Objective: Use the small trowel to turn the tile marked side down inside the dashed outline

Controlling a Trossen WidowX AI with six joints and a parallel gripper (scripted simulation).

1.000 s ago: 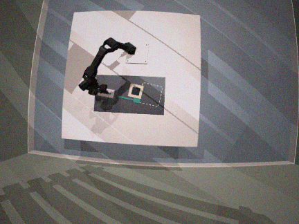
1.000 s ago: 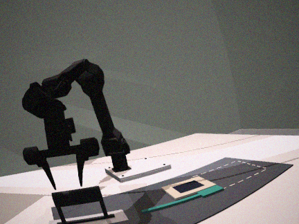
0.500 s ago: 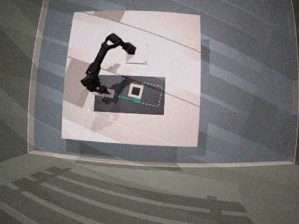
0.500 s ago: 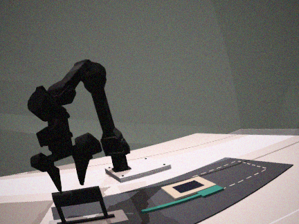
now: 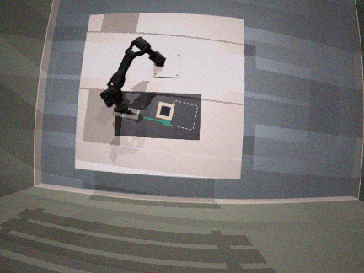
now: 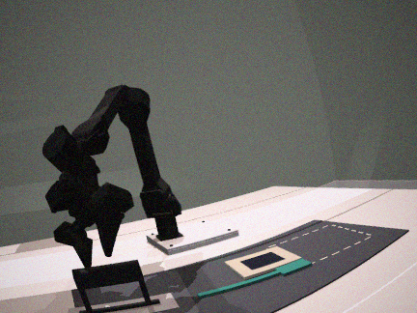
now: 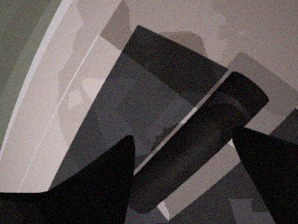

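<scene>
Now: gripper tip 10 mm past the dark mat, 250 mm to the right of it and 120 mm above it. The rest, counted from my gripper tip: tan tile 50 mm behind, 310 mm to the left, 90 mm below; then teal trowel 30 mm ahead, 280 mm to the left, 90 mm below.
</scene>
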